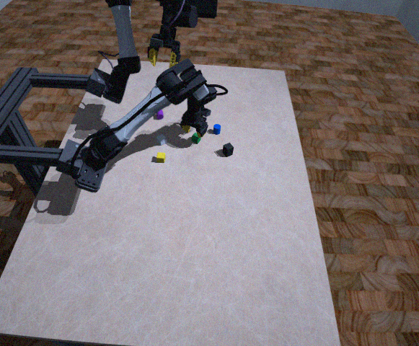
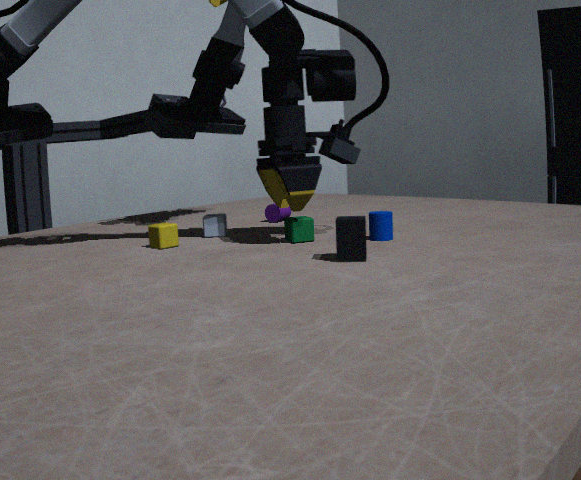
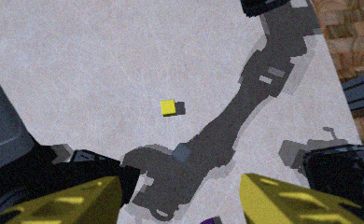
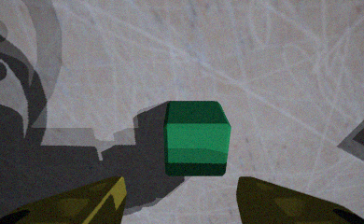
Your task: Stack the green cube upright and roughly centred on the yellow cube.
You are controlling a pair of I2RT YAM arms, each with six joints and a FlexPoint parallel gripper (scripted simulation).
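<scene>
Now: the green cube 1 cm ahead of my right hand and 4 cm below it. Round my right hand: blue cylinder (11 cm ahead, 6 cm to the left, 3 cm below); black block (15 cm ahead, 7 cm to the right, 3 cm below); pale cube (15 cm behind, 1 cm to the right, 4 cm below).
</scene>
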